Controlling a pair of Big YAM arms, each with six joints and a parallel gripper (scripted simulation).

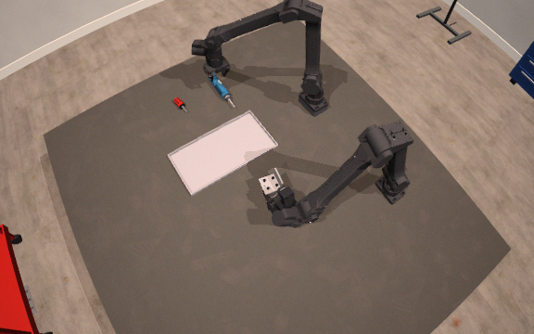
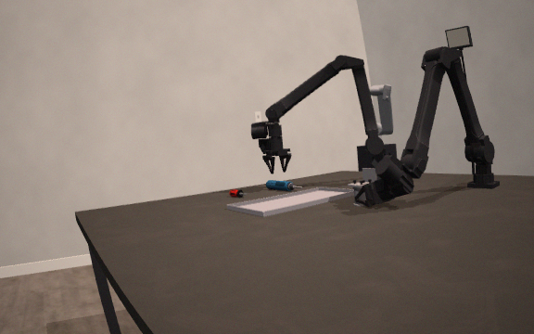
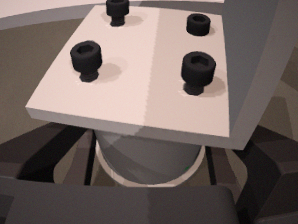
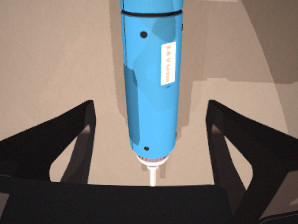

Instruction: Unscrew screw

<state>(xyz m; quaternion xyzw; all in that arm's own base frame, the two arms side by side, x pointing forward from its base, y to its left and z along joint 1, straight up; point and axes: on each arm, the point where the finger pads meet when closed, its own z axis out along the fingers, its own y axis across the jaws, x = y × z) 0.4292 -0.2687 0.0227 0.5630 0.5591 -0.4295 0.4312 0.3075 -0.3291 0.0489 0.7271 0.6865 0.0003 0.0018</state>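
My left gripper is now 5 cm below the white bracket plate. Round my left hand: red tool: 58 cm to the right, 9 cm ahead, 1 cm below; flat white tray: 26 cm to the right, 6 cm ahead, 2 cm below.
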